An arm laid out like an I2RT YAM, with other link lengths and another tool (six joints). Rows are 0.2 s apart.
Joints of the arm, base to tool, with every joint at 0 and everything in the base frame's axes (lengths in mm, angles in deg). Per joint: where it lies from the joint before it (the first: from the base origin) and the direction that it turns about. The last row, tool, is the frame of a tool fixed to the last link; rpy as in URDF.
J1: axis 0 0 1 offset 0 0 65.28
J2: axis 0 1 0 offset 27.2 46.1 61.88
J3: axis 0 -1 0 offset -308.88 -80.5 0
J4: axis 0 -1 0 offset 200.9 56.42 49.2
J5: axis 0 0 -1 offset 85.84 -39.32 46.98
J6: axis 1 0 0 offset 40.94 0 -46.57
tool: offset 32 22 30 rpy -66.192 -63.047 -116.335
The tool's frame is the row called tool.
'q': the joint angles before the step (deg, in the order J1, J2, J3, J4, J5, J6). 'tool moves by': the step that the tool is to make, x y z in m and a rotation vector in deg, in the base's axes. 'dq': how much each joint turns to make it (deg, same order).
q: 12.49 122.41 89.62 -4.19 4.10 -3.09
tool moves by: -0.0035 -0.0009 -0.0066 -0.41 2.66 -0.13
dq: 0.00 -0.02 0.00 -2.72 -0.01 0.22
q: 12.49 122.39 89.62 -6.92 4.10 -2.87
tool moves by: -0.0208 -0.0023 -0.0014 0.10 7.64 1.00
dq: 0.01 -2.54 -0.02 -9.99 -1.92 0.59
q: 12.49 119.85 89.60 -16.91 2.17 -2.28
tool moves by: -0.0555 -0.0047 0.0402 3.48 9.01 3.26
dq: 0.00 -9.46 0.03 -17.53 -6.21 0.81
